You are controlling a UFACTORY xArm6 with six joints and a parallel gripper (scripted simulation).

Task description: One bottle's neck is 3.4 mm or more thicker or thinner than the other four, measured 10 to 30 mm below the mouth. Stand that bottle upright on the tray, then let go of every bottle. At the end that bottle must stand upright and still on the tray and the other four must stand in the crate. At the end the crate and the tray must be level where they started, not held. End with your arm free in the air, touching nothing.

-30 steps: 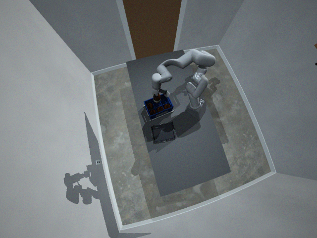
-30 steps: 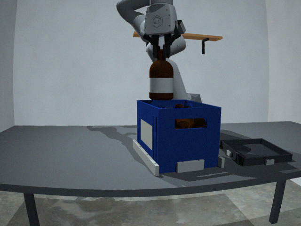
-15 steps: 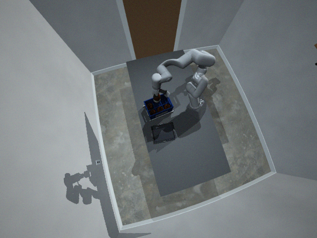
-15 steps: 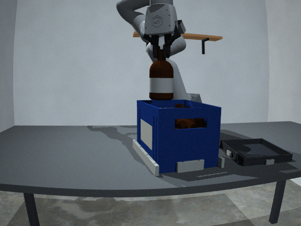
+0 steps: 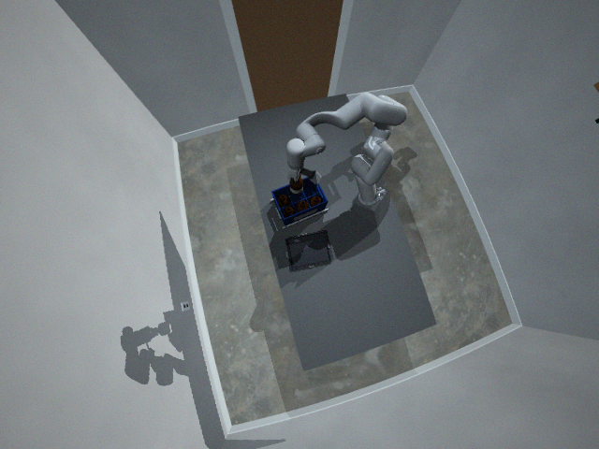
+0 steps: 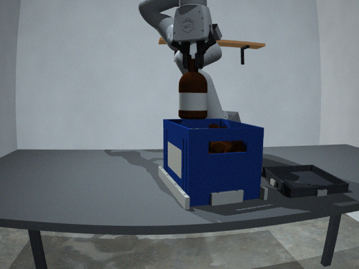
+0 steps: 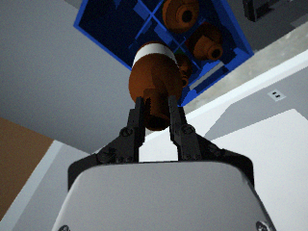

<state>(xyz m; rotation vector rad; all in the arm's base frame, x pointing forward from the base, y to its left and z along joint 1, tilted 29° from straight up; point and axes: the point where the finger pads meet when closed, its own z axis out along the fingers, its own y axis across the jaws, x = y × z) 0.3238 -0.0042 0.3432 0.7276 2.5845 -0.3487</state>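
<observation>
The bottle is 70 mm below my hand. The rest, counted from my hand: blue crate: 250 mm below, 40 mm to the left, 10 mm behind; then dark tray: 330 mm to the left, 320 mm below, 10 mm ahead.
</observation>
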